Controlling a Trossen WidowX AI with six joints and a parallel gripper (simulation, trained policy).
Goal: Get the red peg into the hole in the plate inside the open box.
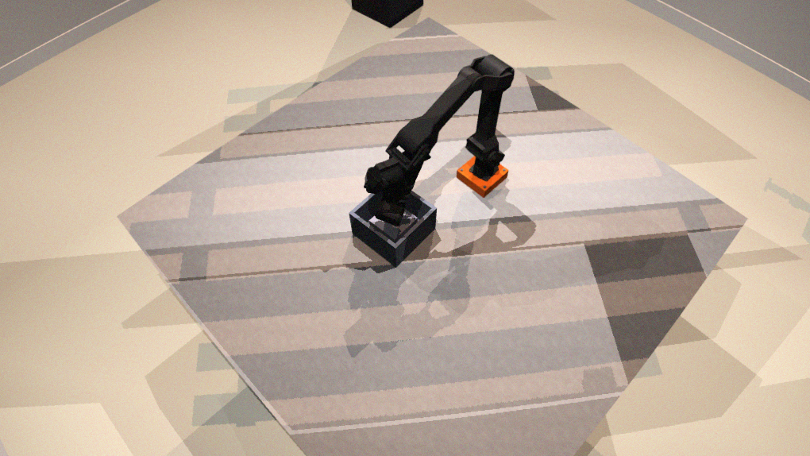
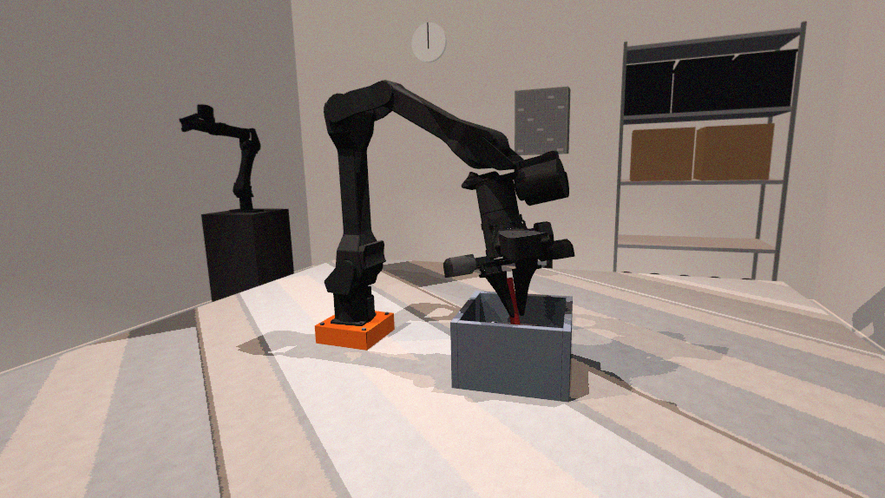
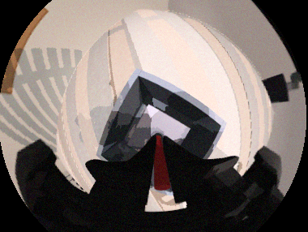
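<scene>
The red peg lies 1 cm behind my gripper tip, 2 cm to the left of it and 1 cm above it. From my gripper tip the other things lie so: light plate (1 cm to the left, 4 cm below); dark grey box (1 cm to the left, 6 cm below).
</scene>
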